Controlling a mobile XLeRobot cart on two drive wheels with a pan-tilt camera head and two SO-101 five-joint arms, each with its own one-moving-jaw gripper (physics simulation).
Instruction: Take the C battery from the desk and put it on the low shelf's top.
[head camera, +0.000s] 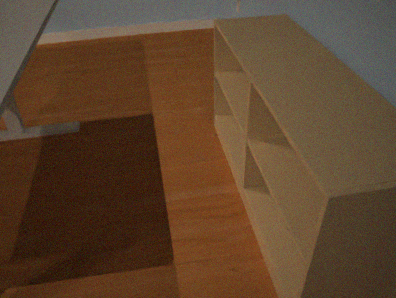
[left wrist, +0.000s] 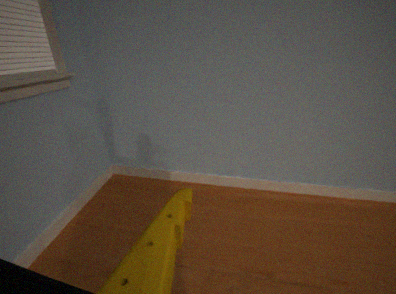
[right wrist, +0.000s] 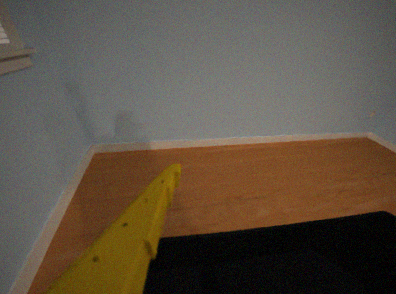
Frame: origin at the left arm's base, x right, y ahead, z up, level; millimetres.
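Seen in the pictures: left hand at its tool point: (left wrist: 191, 200); right hand at its tool point: (right wrist: 180, 172).
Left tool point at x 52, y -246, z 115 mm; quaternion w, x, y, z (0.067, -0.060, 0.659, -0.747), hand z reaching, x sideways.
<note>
A point is followed by its place in that frame.
The low shelf (head camera: 310, 90) {x 586, y 1061, z -165 mm} is a long beige unit with open compartments on the right of the head view; its flat top runs along the wall. Part of the desk (head camera: 22, 35) {x -404, y 1422, z -55 mm}, a pale slab, shows at the top left of the head view. The C battery does not show in any view. My left gripper (left wrist: 184, 199) shows one yellow notched jaw over the floor; it is open, with nothing seen at the jaw. My right gripper (right wrist: 173, 172) also shows one yellow notched jaw and is open, with nothing at it. Neither gripper shows in the head view.
A pale desk foot (head camera: 55, 130) rests on the wooden floor (head camera: 190, 165) {x 203, y 1458, z -775 mm} at the left, beside a dark shadow. Blue walls with white baseboards stand behind. A window (left wrist: 25, 37) {x 986, y -906, z 221 mm} is at the upper left. A black surface (right wrist: 300, 255) fills the lower right of the right wrist view.
</note>
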